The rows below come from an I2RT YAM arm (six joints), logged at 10 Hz.
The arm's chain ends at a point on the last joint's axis. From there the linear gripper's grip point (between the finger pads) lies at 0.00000 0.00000 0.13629 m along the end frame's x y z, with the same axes.
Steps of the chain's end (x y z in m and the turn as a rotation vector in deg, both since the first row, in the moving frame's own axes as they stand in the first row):
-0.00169, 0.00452, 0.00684, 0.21, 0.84, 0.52
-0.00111, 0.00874, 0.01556, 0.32, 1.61, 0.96
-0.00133, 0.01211, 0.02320, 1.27, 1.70, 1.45
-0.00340, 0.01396, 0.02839, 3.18, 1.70, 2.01
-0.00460, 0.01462, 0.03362, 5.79, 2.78, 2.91
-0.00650, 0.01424, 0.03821, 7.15, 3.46, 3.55
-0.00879, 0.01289, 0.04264, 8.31, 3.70, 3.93
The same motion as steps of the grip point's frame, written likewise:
0.00031, 0.00403, 0.00682, 0.21, 0.84, 0.52
0.00273, 0.00801, 0.01550, 0.32, 1.61, 0.96
0.00275, 0.00914, 0.02311, 1.27, 1.70, 1.45
0.00077, 0.00647, 0.02812, 3.18, 1.70, 2.01
0.00235, 0.00105, 0.03276, 5.79, 2.78, 2.91
0.00222, -0.00245, 0.03690, 7.15, 3.46, 3.55
0.00064, -0.00648, 0.04093, 8.31, 3.70, 3.93

